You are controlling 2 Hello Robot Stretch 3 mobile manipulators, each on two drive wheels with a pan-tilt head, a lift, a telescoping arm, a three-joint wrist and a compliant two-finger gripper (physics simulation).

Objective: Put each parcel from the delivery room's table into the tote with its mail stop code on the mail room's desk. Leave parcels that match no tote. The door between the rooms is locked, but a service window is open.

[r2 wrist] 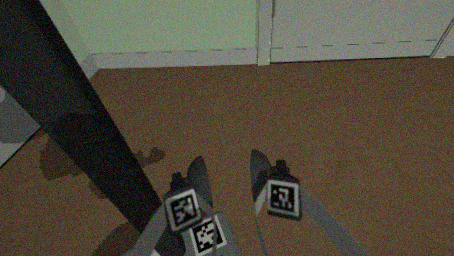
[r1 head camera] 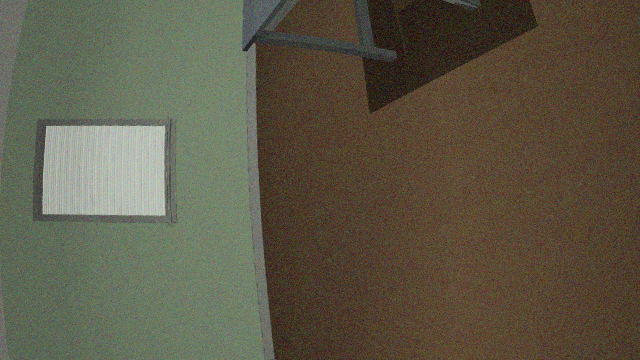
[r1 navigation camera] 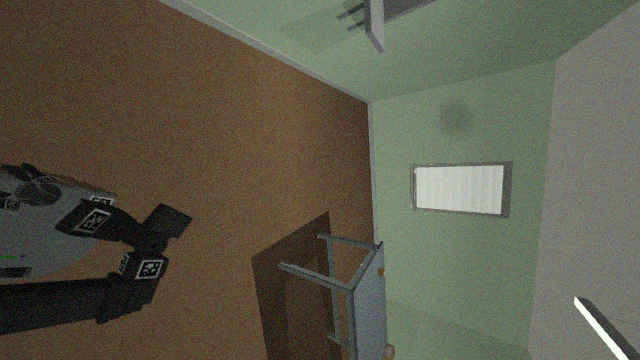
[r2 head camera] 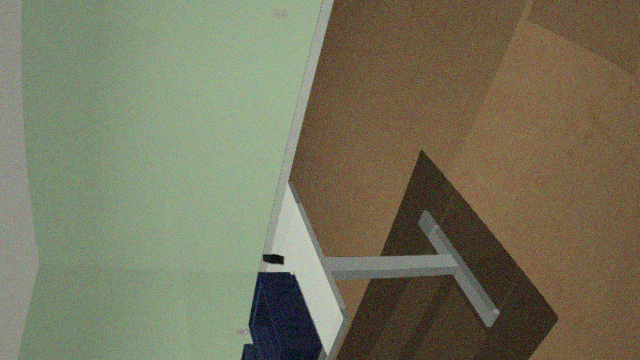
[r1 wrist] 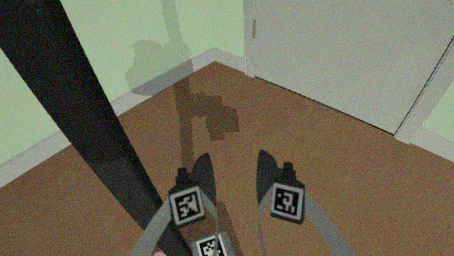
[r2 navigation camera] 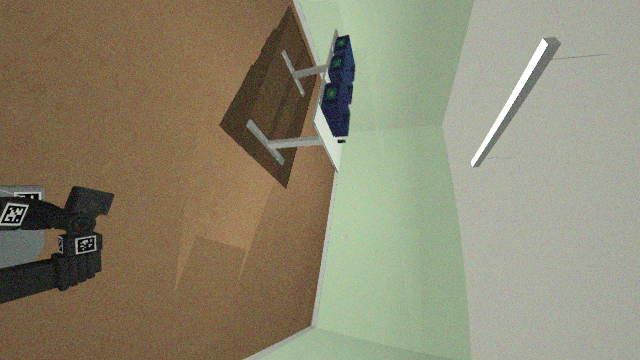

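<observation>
The r1 gripper [r1 wrist: 234, 162] is open and empty above the floor. The delivery table [r1 navigation camera: 369, 315] [r1 head camera: 257, 17] shows in part; small orange-brown edges, perhaps parcels, show at its top in the r1 navigation view, codes unreadable. A ledge [r1 navigation camera: 376, 30] juts from the wall at the service window. The r2 gripper [r2 wrist: 228, 165] is open and empty above the floor. Several navy totes stand on the white desk [r2 navigation camera: 326, 134] [r2 head camera: 312, 270]: a near tote [r2 navigation camera: 336, 107] [r2 head camera: 292, 315], a middle tote [r2 navigation camera: 341, 67] and a far tote [r2 navigation camera: 343, 44]. Their green labels are too small to read.
A closed grey door [r1 wrist: 345, 60] [r2 wrist: 350, 30] shows in both wrist views. A bright framed panel [r1 head camera: 105, 170] [r1 navigation camera: 460, 190] is on the delivery room wall. A small black object [r2 head camera: 273, 259] [r2 navigation camera: 341, 141] lies on the desk beside the near tote. Table and desk legs reach the floor.
</observation>
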